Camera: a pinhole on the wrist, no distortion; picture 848 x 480 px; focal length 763.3 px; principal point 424.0 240.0 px. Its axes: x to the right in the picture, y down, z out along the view. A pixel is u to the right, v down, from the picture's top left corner.
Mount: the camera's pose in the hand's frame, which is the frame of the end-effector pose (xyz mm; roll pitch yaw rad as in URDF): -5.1 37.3 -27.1 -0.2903 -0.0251 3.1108
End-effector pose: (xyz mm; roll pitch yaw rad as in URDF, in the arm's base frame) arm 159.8 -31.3 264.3 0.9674 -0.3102 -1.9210
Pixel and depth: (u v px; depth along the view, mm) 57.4 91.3 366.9
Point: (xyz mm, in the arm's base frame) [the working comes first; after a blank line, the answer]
In the camera's frame: -176.2 -71.5 366.9

-144.8 -40.2 499.1
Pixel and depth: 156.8 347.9 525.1
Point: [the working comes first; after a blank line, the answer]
In the camera's frame: -183.8 74.2 525.1

-339.3 -3.3 414.6
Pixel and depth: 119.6 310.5 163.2
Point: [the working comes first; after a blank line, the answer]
In the camera's frame: -65.1 15.1 163.2

35.5 -32.8 329.5
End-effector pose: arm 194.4 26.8 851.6 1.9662 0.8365 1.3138
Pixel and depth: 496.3 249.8 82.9
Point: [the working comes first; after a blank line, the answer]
In the camera's frame: 7.9 1.1 82.9

242.2 -0.3 854.7
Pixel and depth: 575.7 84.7 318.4
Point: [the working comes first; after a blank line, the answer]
In the camera's frame: 63.3 -64.8 318.4

433.8 -159.5 826.2
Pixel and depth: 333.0 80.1 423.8
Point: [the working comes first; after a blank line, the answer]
In the camera's frame: -50.5 -88.8 423.8

533.7 -143.9 706.2
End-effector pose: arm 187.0 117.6 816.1 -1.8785 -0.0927 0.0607
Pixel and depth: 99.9 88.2 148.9
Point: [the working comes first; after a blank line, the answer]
In the camera's frame: -63.2 -29.6 148.9

246.6 231.7 764.9
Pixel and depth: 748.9 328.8 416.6
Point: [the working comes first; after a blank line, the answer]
In the camera's frame: 177.3 48.5 416.6

-13.6 488.9 807.2
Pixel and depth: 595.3 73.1 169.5
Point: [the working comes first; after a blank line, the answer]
In the camera's frame: 38.0 -37.1 169.5

146.4 247.6 744.2
